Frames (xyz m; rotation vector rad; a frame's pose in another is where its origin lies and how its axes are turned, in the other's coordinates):
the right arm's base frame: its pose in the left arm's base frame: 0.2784 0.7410 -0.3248 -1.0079 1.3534 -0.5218
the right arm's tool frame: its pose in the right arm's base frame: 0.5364 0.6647 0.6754 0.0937 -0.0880 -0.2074
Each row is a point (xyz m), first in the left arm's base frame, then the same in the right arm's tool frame.
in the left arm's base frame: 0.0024 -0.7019 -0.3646
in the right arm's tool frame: 0.7554 -1.2818 -1.2910
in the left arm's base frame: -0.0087 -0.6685 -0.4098
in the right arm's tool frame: 0.7394 -1.2268 -1.2922
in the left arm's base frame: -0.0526 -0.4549 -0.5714
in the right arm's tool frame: 0.5985 -0.9959 -1.2701
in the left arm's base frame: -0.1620 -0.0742 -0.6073
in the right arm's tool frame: 0.2444 -0.8157 -1.2517
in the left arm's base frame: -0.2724 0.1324 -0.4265
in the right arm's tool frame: -0.0377 -0.8993 -1.2833
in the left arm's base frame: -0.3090 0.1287 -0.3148
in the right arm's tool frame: -0.0871 -1.0010 -1.3154
